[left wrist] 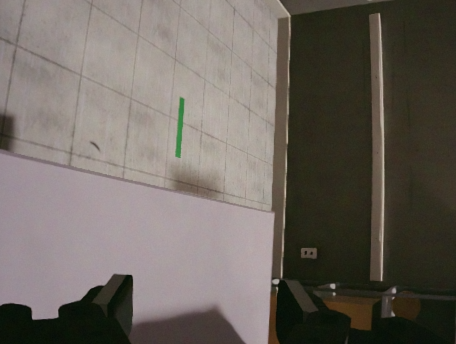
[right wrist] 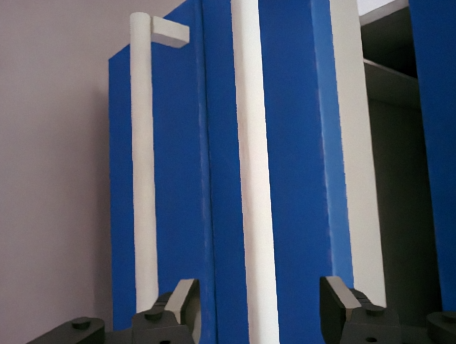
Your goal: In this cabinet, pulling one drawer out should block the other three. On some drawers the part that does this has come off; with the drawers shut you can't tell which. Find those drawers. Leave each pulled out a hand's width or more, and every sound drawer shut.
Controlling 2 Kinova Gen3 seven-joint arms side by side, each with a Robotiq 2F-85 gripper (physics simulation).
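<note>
In the right wrist view, turned sideways, a blue drawer front (right wrist: pixel 175 150) with a white bar handle (right wrist: pixel 144 165) is at the left. Beside it is a second blue front (right wrist: pixel 295 175) with a white bar handle (right wrist: pixel 256 165). Its lighter edge and a pale strip (right wrist: pixel 357 165) border a dark opening (right wrist: pixel 400 190); another blue front (right wrist: pixel 432 125) is past that. Which drawers stand out, and how far, is hard to tell. My right gripper (right wrist: pixel 259 303) is open, with the second handle running between its fingers in the picture; contact is not visible. My left gripper (left wrist: pixel 205 302) is open and holds nothing.
In the left wrist view, a pale surface (left wrist: pixel 150 235) with a straight edge lies above the tiled floor (left wrist: pixel 115 60), which bears a green strip (left wrist: pixel 180 127). A dark wall (left wrist: pixel 330 150) with a pale bar (left wrist: pixel 377 150) and a socket (left wrist: pixel 308 253) is at the right.
</note>
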